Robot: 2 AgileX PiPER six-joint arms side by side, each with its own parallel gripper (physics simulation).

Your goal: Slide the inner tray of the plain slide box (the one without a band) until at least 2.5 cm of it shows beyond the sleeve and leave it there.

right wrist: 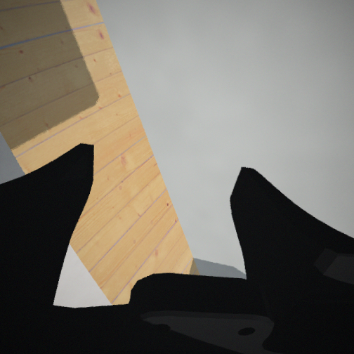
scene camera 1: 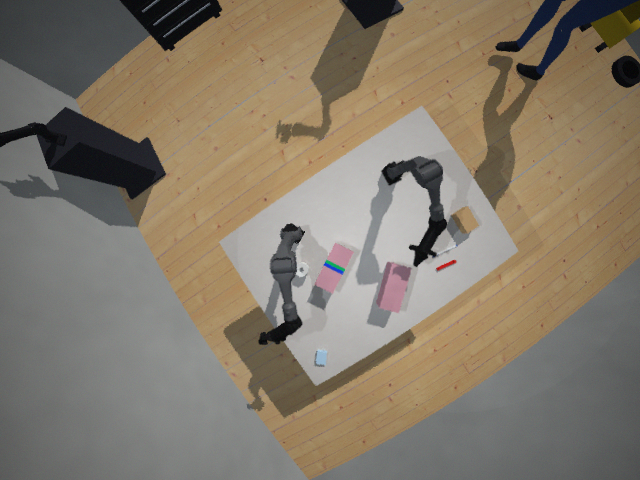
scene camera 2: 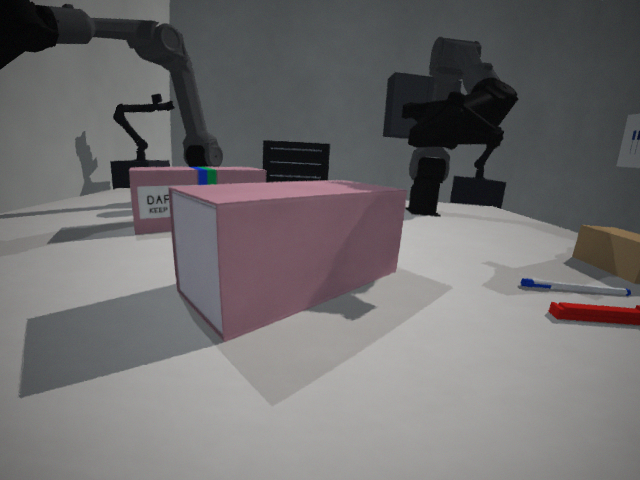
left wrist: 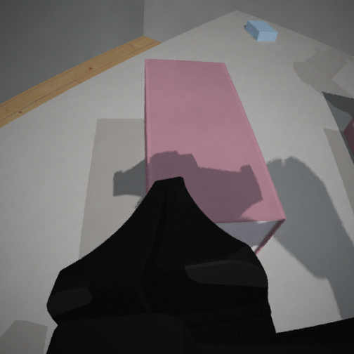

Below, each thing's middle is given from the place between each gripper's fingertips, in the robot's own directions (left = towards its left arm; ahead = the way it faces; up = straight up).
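Scene:
The white-and-blue pen [scene camera 2: 524, 282] is 16 cm below my left hand, 6 cm ahead of it and 22 cm to the left of it.
My right hand is 101 cm to the right of the white-and-blue pen, 21 cm above it and 12 cm short of it.

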